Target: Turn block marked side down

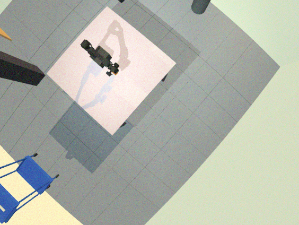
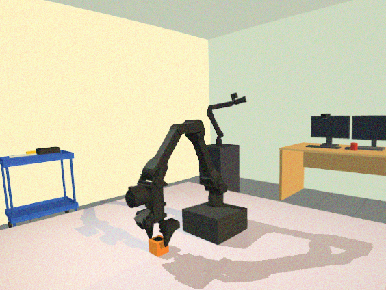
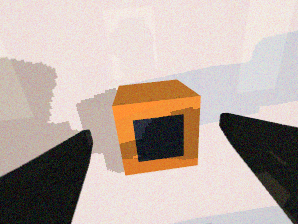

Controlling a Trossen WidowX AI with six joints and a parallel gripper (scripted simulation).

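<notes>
Now: the orange block right at my gripper tip.
</notes>
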